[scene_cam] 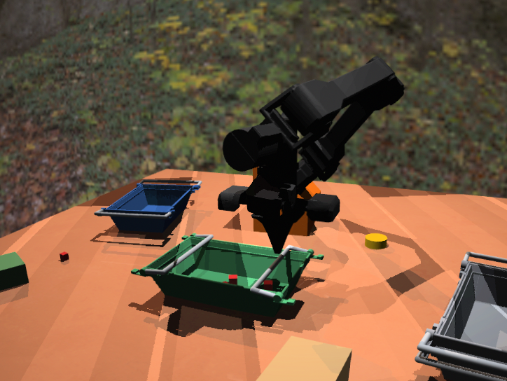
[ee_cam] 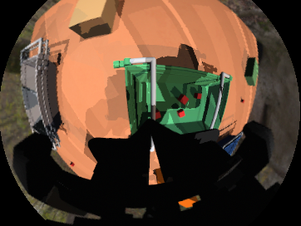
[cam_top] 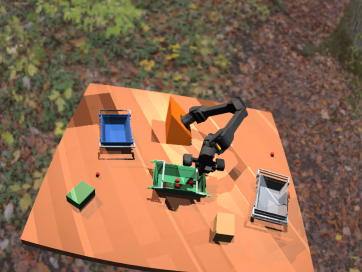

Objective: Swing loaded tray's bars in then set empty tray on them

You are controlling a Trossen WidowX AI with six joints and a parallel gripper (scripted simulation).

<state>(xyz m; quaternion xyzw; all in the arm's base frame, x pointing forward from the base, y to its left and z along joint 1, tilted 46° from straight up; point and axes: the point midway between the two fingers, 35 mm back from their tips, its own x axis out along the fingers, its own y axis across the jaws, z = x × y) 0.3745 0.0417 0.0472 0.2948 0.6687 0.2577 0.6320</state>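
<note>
Right now the blue tray is 320 mm behind my gripper tip, 420 mm to the right of it and 40 mm below it. The rest, counted from my gripper tip: yellow disc: 290 mm behind, 150 mm to the left, 80 mm below; tan box: 260 mm ahead, 100 mm to the left, 60 mm below; green box: 150 mm ahead, 530 mm to the right, 70 mm below.
</note>
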